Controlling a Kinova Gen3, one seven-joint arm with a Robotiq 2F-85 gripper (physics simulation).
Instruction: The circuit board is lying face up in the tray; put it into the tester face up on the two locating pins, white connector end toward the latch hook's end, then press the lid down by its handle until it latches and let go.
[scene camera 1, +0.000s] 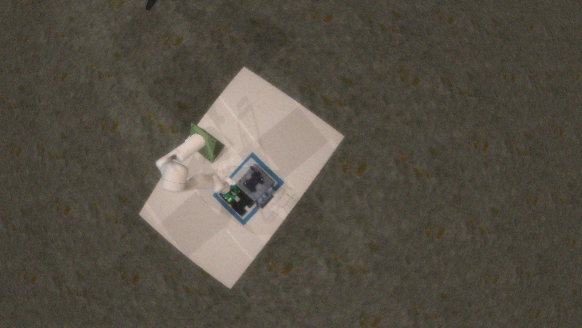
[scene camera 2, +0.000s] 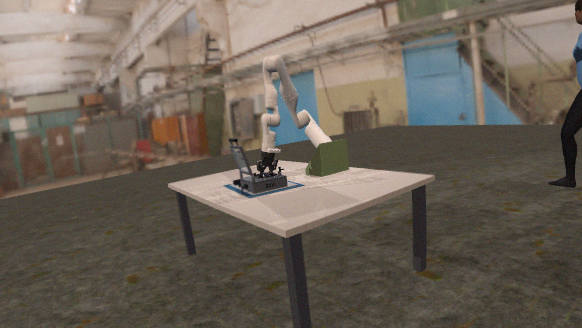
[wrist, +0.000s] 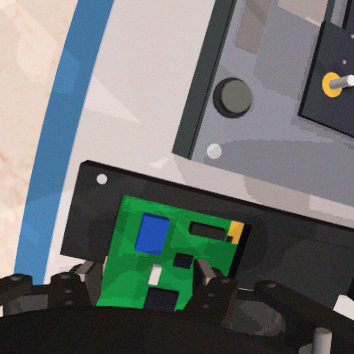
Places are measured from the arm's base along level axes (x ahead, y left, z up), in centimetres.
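Where they show: gripper, fingertip midpoint: (wrist: 147, 274); arm's base at its link origin: (scene camera 1: 200, 140) (scene camera 2: 328, 151).
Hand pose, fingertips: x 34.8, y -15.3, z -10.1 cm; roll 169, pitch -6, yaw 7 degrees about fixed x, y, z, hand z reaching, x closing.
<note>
Each offset is from my fingertips to the top centre of the thing. "spot": to the spot under its first point. Level surfaces: height alone.
The green circuit board {dx +1.0, dy -1.2, dz +1.1 cm} (scene camera 1: 229, 196) (wrist: 130, 260) lies face up in the black tray {spot: dx -4.0, dy +2.8, dz +1.1 cm} (wrist: 77, 227), with a blue block, dark chips and a small white part on top. My gripper (scene camera 2: 267, 172) (wrist: 147, 274) points down at the board and is shut on it, one finger at each side; the fingertips' lower contact is hidden. The board sits low in the tray. The grey tester (scene camera 2: 269, 185) (wrist: 265, 162) stands beside the tray, its lid {dx +21.3, dy +13.5, dz +20.9 cm} (scene camera 2: 243, 162) raised. A metal locating pin {dx +5.4, dy +11.1, dz +6.2 cm} (wrist: 344, 81) in a yellow ring shows at right in the wrist view. The latch hook is not clear.
A blue border (wrist: 52, 130) (scene camera 1: 229, 211) surrounds the tester and tray on the pale table {dz -1.7 cm} (scene camera 1: 240, 250) (scene camera 2: 350, 187). The green arm mount (scene camera 1: 211, 147) (scene camera 2: 330, 159) stands near the table edge. A person (scene camera 2: 575, 105) stands far right beyond the table.
</note>
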